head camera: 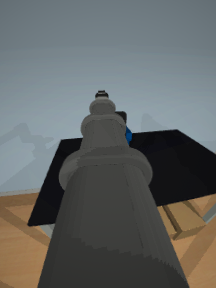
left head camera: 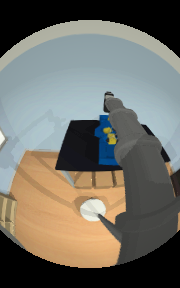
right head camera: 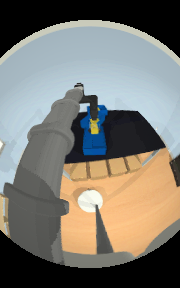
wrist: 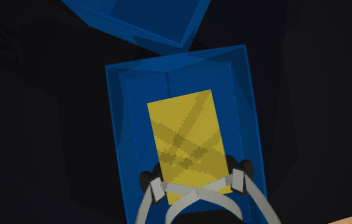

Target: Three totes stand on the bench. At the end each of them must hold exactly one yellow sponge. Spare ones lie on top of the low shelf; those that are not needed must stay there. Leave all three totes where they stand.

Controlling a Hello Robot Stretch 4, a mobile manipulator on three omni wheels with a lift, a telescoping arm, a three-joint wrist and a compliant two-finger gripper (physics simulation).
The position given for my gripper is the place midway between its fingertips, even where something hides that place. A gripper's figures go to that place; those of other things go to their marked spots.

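Labels:
For my gripper [wrist: 195, 171], the distance is 0.25 m from the lens; a blue tote [wrist: 131, 85] is 0.41 m from the lens.

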